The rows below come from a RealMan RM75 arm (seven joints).
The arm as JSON. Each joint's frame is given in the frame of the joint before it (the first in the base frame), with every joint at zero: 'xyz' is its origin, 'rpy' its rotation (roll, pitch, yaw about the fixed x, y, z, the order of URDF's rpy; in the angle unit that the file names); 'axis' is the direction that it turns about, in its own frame. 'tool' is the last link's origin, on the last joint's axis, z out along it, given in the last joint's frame.
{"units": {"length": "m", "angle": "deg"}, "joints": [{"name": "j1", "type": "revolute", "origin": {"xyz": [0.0, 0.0, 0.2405], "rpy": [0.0, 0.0, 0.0]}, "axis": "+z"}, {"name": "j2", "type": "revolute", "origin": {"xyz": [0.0, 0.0, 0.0], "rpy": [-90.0, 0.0, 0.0]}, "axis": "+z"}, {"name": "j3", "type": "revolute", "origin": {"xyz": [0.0, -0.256, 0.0], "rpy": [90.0, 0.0, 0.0]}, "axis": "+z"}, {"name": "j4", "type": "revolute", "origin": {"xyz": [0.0, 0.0, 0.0], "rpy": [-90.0, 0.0, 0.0]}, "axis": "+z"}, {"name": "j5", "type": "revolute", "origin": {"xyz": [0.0, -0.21, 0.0], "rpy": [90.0, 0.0, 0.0]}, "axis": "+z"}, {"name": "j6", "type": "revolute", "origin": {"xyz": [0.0, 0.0, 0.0], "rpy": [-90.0, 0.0, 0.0]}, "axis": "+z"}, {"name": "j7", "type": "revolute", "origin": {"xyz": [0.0, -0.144, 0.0], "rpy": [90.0, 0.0, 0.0]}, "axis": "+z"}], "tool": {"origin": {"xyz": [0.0, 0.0, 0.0], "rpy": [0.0, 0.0, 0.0]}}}
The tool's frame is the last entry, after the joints.
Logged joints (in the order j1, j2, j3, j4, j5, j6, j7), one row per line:
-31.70, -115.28, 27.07, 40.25, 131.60, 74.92, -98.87
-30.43, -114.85, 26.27, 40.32, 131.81, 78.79, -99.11
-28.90, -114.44, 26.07, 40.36, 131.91, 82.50, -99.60
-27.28, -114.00, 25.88, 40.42, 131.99, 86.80, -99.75
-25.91, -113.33, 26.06, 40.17, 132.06, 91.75, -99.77
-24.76, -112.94, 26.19, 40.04, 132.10, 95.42, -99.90
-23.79, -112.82, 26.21, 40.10, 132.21, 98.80, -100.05
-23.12, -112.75, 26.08, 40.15, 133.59, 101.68, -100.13
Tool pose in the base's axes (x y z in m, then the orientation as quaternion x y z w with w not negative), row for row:
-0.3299, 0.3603, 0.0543, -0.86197, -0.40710, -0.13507, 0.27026
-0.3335, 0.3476, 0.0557, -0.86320, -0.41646, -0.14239, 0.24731
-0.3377, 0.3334, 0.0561, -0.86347, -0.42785, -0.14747, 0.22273
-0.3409, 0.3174, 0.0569, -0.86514, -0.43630, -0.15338, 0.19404
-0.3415, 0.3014, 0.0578, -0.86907, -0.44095, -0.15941, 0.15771
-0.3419, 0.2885, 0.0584, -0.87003, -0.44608, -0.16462, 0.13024
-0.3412, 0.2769, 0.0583, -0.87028, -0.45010, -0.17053, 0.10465
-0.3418, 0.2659, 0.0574, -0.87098, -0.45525, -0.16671, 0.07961
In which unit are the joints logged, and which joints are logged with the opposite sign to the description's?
The joints are logged in degrees. Opposite sign: none.
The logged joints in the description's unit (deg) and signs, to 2 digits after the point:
-31.70, -115.28, 27.07, 40.25, 131.60, 74.92, -98.87
-30.43, -114.85, 26.27, 40.32, 131.81, 78.79, -99.11
-28.90, -114.44, 26.07, 40.36, 131.91, 82.50, -99.60
-27.28, -114.00, 25.88, 40.42, 131.99, 86.80, -99.75
-25.91, -113.33, 26.06, 40.17, 132.06, 91.75, -99.77
-24.76, -112.94, 26.19, 40.04, 132.10, 95.42, -99.90
-23.79, -112.82, 26.21, 40.10, 132.21, 98.80, -100.05
-23.12, -112.75, 26.08, 40.15, 133.59, 101.68, -100.13

